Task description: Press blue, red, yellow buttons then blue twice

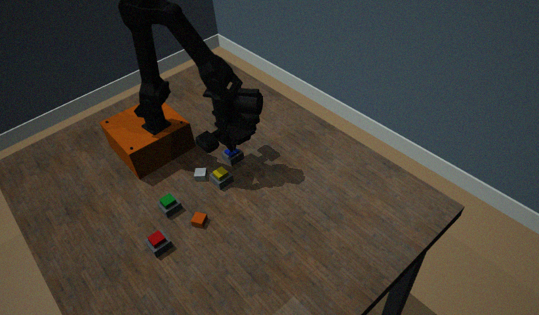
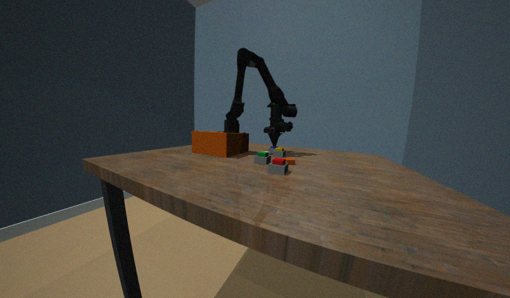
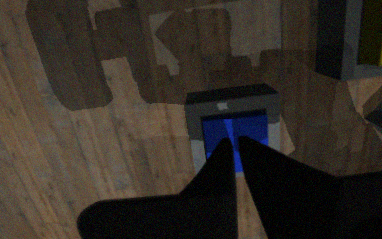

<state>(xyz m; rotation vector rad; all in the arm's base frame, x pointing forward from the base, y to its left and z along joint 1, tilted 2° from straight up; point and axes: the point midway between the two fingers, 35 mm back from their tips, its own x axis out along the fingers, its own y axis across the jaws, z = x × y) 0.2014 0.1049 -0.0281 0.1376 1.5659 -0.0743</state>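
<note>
Now: the blue button 10 mm below my gripper tip. Also, from my gripper tip: orange block 90 mm ahead, 220 mm to the right, 20 mm below; green button 240 mm to the right; yellow button 40 mm ahead, 90 mm to the right.
</note>
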